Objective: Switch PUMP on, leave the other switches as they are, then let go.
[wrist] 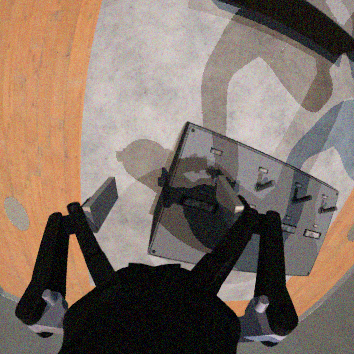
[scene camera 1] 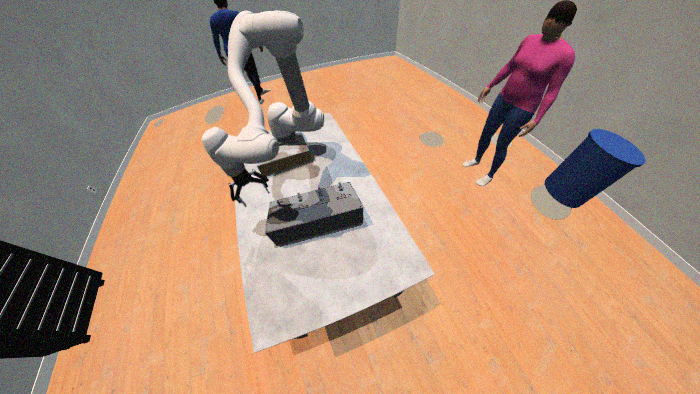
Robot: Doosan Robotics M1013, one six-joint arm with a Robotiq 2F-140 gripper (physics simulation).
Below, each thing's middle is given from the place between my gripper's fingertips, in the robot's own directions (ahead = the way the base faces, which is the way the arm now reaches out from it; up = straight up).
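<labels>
My gripper's sitting 5 cm short of the grey switch box [scene camera 1: 335,208], and it's 27 cm to the right of the box and 13 cm above it.
</labels>
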